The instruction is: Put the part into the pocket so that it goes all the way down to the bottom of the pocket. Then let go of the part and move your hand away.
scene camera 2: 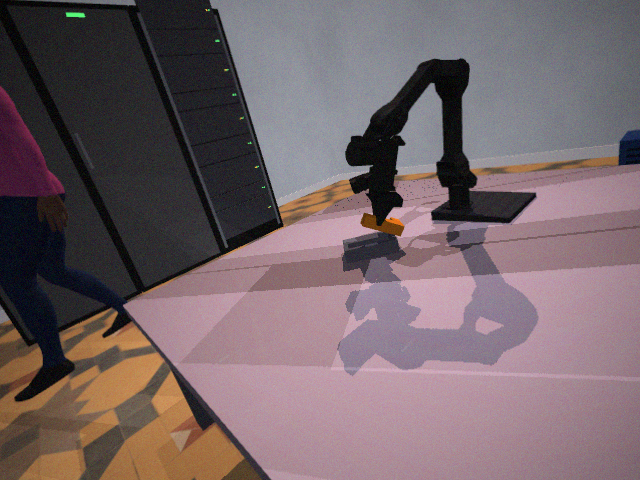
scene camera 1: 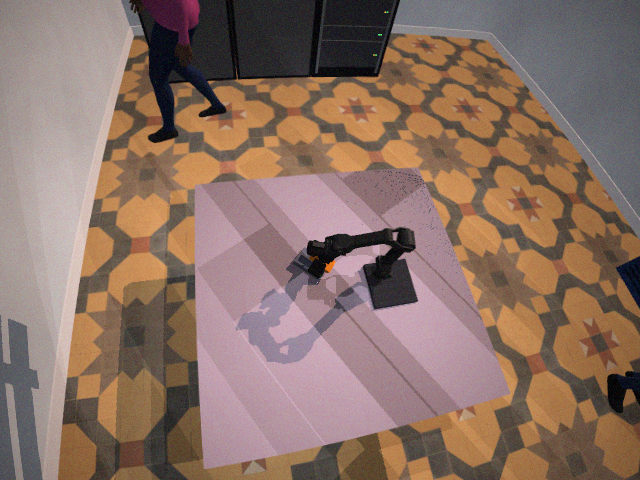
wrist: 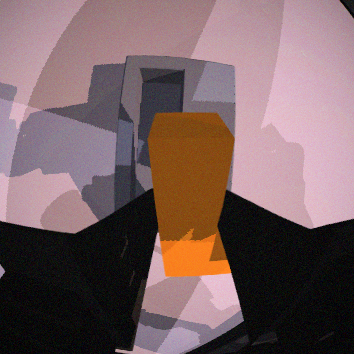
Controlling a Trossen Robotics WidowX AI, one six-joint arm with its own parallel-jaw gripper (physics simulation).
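Pixels of known places: gripper, fingertip midpoint: [scene camera 2: 377, 223] [scene camera 1: 318, 261] [wrist: 186, 195]; arm's base, origin of the base link: [scene camera 2: 459, 205] [scene camera 1: 380, 273].
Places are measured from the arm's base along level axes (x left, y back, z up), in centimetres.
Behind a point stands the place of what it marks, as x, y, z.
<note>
The orange part [scene camera 1: 329, 266] {-9.9, -22.9, 3.7} [scene camera 2: 393, 226] {-9.7, -25.7, 3.5} [wrist: 190, 175] {-14.4, -28.0, 7.6} is held between the fingers of my gripper [scene camera 1: 321, 265] {-13.5, -27.0, 5.0} [scene camera 2: 381, 221] {-13.5, -27.0, 5.0} [wrist: 186, 195] {-13.5, -27.0, 5.0}, which is shut on it. In the scene camera 2 view the part is tilted, its right end lower, and it hangs a little above the grey block. The grey block [scene camera 1: 298, 261] {-17.8, -34.9, 1.3} [scene camera 2: 368, 246] {-13.8, -33.1, 1.1} [wrist: 216, 82] {-21.6, -29.7, 1.2} lies on the table. Its dark pocket [wrist: 162, 97] {-18.6, -32.7, -1.9} opens upward. In the wrist view the part covers the pocket's lower and right portions, so the pocket's full outline is hidden. The part is outside the pocket.
The arm's black base plate [scene camera 1: 392, 291] {10.0, 1.7, -0.6} [scene camera 2: 491, 205] {8.7, 0.0, -0.6} stands on the pink table [scene camera 1: 242, 413] {34.6, -76.8, -2.3} [scene camera 2: 413, 428] {13.4, -74.6, -2.4}, to the right of the block. A person [scene camera 1: 164, 98] [scene camera 2: 28, 232] and dark server cabinets [scene camera 1: 273, 41] [scene camera 2: 77, 129] are beyond the table. The arm's shadow falls across the table.
</note>
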